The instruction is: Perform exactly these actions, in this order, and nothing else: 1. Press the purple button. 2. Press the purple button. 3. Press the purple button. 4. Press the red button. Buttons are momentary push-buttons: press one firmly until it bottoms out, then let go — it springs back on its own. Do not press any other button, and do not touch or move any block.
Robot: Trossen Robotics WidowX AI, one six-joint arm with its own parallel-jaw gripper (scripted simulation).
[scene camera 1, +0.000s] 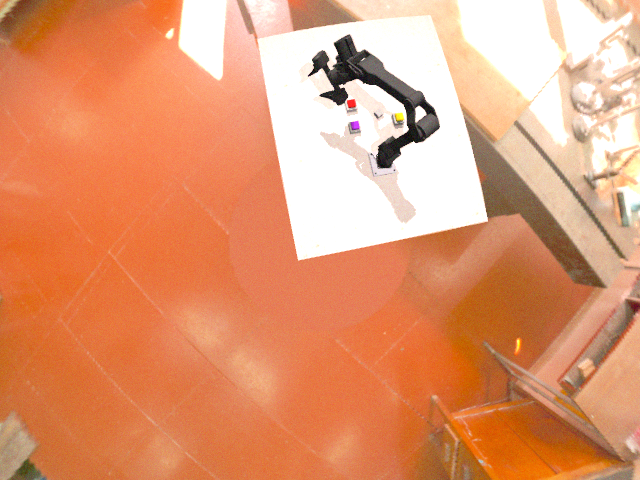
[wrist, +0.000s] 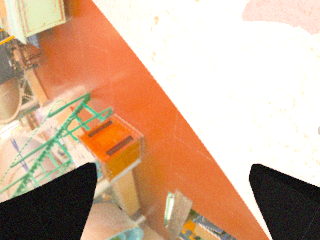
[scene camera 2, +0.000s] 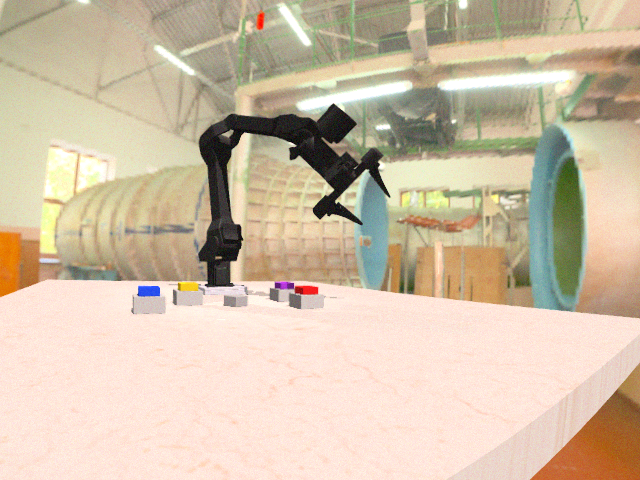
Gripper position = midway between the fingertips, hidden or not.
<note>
My gripper [scene camera 2: 376,211] is open and holds nothing.
My gripper also shows in scene camera 1 [scene camera 1: 314,85] and in the wrist view [wrist: 176,173].
</note>
